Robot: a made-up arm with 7 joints.
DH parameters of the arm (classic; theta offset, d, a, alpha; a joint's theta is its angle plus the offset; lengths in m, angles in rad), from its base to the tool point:
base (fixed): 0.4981 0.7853 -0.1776 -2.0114
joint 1: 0 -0.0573 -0.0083 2.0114
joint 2: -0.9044 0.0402 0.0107 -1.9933
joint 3: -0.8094 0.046 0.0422 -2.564
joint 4: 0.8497 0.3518 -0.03 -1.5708
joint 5: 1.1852 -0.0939 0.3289 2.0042
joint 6: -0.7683 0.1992 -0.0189 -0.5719
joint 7: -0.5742 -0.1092 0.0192 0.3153
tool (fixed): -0.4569 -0.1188 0 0
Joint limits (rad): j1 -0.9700..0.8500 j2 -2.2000..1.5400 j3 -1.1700..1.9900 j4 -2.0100..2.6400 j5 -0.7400..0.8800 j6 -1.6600..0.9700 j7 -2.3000..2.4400
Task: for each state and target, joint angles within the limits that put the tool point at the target. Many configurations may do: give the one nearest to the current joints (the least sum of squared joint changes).
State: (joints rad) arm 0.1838 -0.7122 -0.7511 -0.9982 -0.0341 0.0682 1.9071
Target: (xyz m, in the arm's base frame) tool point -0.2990 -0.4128 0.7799
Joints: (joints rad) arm 0.0430 -1.4007 -0.0284 -1.3559 -0.7297 0.0992 2.0331
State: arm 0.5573 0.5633 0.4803 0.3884 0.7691 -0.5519 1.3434
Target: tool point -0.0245 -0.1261 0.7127
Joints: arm 0.4218 1.0053 0.4008 0.3289 0.5868 -0.7441 1.3391
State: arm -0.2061 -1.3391 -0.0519 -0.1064 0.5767 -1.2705 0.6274
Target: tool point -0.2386 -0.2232 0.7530
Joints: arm 0.0896 -1.6594 -0.0079 -0.1752 0.7437 -1.2091 0.5715
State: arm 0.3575 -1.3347 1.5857 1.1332 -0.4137 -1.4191 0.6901
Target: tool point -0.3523 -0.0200 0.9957
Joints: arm 0.2620 -1.6767 1.6983 0.9518 -0.7316 -1.3293 0.6170
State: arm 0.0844 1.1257 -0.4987 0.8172 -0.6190 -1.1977 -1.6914
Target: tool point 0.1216 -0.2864 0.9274
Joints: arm 0.3461 1.3527 -0.4640 1.1193 -0.6392 -1.3435 -1.7412
